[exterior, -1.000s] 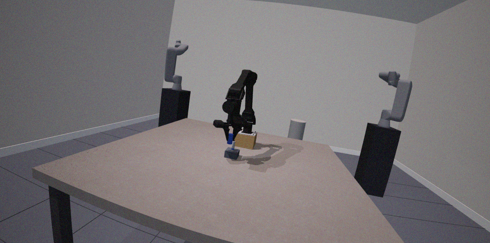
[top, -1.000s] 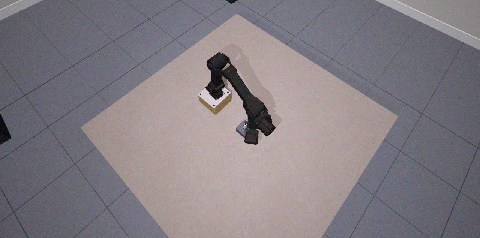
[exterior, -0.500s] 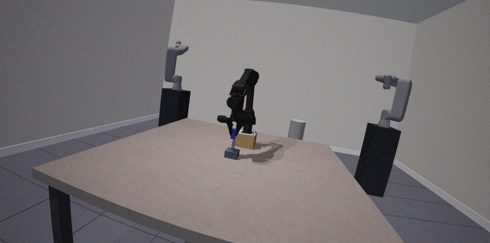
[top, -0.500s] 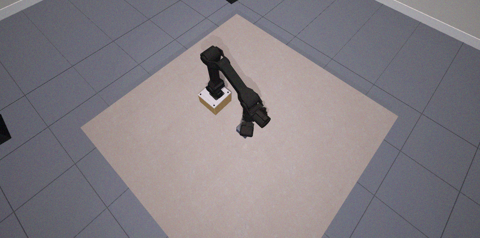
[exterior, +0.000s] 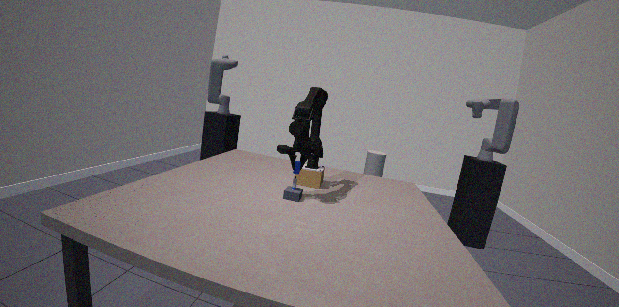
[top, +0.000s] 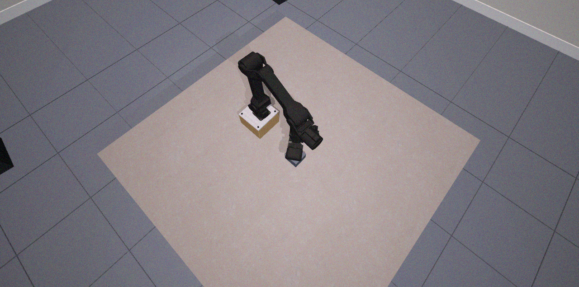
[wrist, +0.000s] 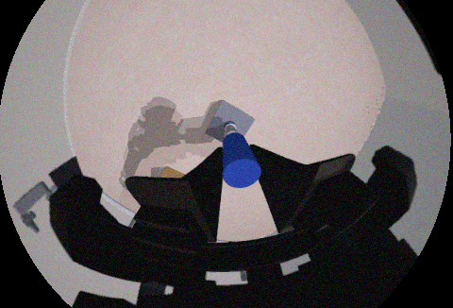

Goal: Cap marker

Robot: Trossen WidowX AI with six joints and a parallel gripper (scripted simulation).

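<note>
Now: the holder block 11 cm below my gripper tip. The rest, counted from my gripper tip: blue cap: 1 cm above.
</note>
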